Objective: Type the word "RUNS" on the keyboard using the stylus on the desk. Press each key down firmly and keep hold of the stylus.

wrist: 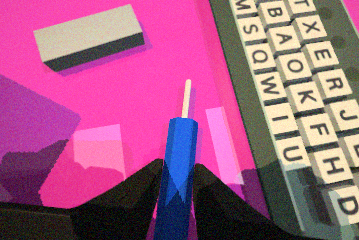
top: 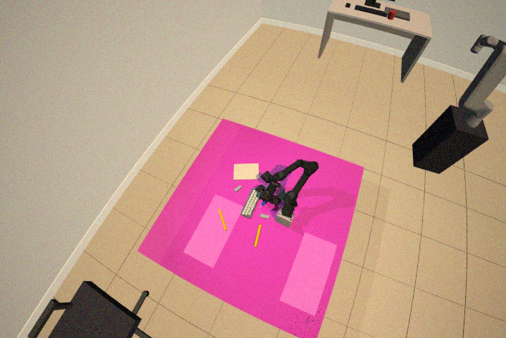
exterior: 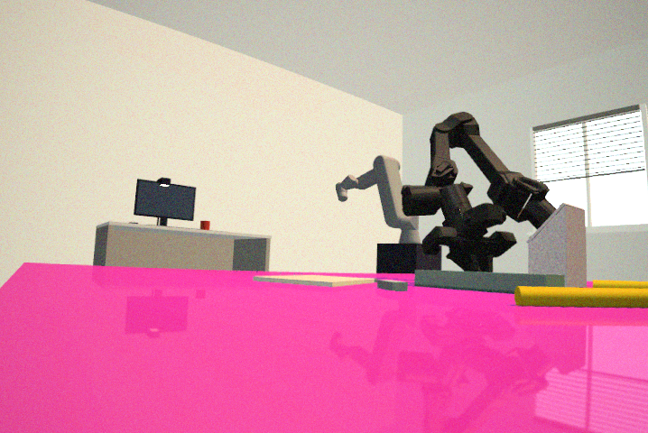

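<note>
Right now the stylus tip is 2 cm ahead of my gripper tip and 4 cm to the left of it. Round my gripper tip: yellow rod (3 cm behind, 24 cm to the left); then blue stylus (1 cm ahead, 1 cm to the left); then grey block (1 cm ahead, 11 cm to the right).
</note>
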